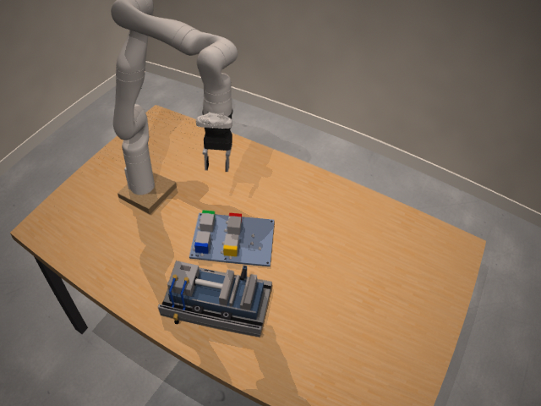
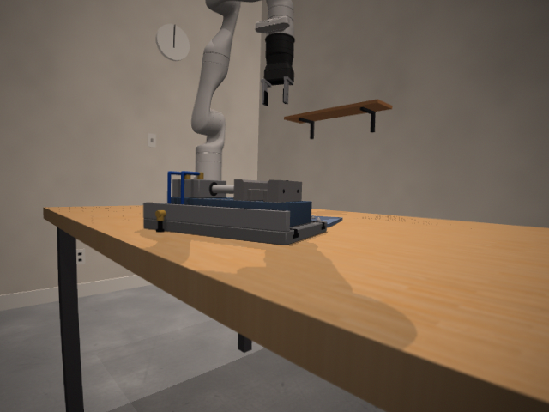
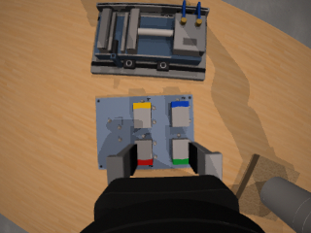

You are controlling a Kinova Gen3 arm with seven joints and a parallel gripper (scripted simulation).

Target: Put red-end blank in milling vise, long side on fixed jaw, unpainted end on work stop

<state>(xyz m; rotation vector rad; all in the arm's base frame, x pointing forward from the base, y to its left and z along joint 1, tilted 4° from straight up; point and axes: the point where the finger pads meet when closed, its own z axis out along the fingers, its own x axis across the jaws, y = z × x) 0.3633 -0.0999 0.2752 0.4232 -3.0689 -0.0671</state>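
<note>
Now: hand 29 cm above the red-ended blank, 6 cm to the right of it and 3 cm short of it. Round my hand: green-ended blank (29 cm below, 6 cm behind, 3 cm to the left); then yellow-ended blank (29 cm below, 5 cm ahead, 3 cm to the right); then blue-ended blank (29 cm below, 6 cm to the right, 3 cm behind).
</note>
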